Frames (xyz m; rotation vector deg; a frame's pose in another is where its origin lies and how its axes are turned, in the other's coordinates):
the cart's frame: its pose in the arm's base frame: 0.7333 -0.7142 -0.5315 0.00 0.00 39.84
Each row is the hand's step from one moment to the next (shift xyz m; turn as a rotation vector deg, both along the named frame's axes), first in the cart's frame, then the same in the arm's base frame.
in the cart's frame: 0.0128 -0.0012 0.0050 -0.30 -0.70 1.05
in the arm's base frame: 0.0106 0.0073 0.0050 0.22 -0.73 1.05
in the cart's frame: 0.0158 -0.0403 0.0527 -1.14 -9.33 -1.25
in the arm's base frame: 0.0379 -0.0208 0.0527 5.10 -7.89 -1.25
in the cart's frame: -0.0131 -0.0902 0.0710 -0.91 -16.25 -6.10
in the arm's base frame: 0.0477 -0.0777 0.0710 9.71 -13.06 -6.10
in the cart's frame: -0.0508 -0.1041 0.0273 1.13 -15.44 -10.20
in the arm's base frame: 0.0277 -0.1125 0.0273 10.76 -11.13 -10.20
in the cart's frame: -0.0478 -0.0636 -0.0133 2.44 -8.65 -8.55
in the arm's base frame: 0.0040 -0.0795 -0.0133 7.42 -5.08 -8.55
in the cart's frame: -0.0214 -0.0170 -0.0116 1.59 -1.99 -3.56
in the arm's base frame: -0.0055 -0.0268 -0.0116 2.50 -0.51 -3.56
